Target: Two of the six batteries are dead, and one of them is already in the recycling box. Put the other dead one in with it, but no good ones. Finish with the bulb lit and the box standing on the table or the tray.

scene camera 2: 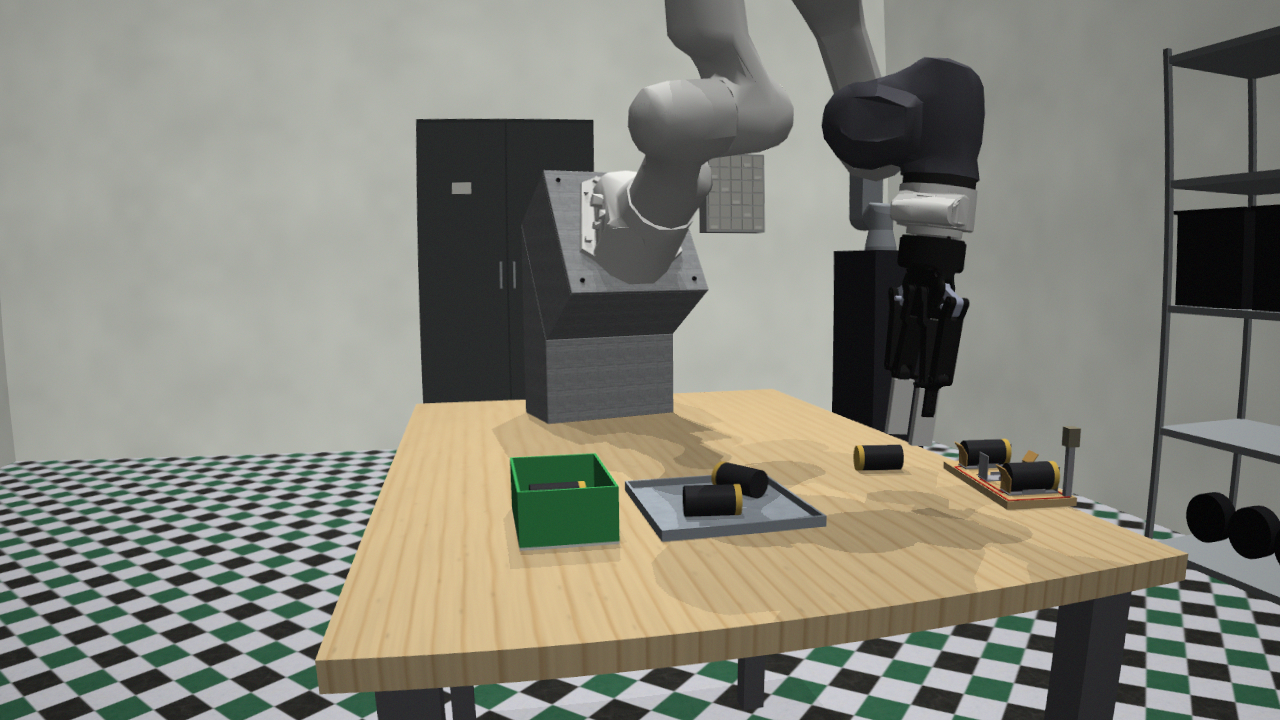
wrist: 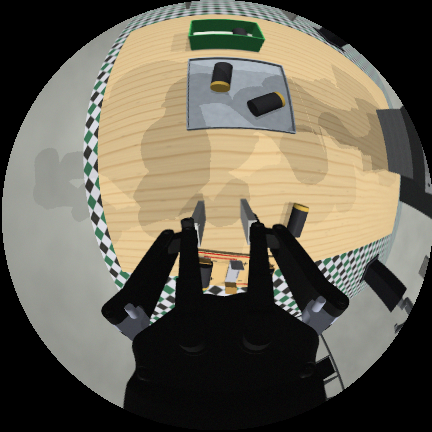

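Note:
My gripper (scene camera 2: 908,428) (wrist: 222,208) is open and empty, pointing down above the table beside the battery holder. A black battery with a gold end (scene camera 2: 881,457) (wrist: 298,221) lies on the table outside the fingers. The holder board (scene camera 2: 1038,503) (wrist: 218,272) carries a front battery (scene camera 2: 1029,476) (wrist: 205,276) and a rear battery (scene camera 2: 984,451). Its post (scene camera 2: 1069,470) has a dull brown block on top; I cannot tell whether a bulb is lit. Two batteries (scene camera 2: 711,499) (wrist: 221,75), (scene camera 2: 742,480) (wrist: 266,104) lie on the grey tray (scene camera 2: 733,528) (wrist: 210,117). The green box (scene camera 2: 568,519) (wrist: 225,44) holds a battery (scene camera 2: 556,486) (wrist: 240,31).
The wooden table (scene camera 2: 554,608) (wrist: 165,200) bears the box left of the tray in the scene view. The arm's grey pedestal (scene camera 2: 608,376) (wrist: 395,140) stands at the back. A shelf unit (scene camera 2: 1164,268) stands right of the table, and a dark cabinet (scene camera 2: 465,268) stands behind.

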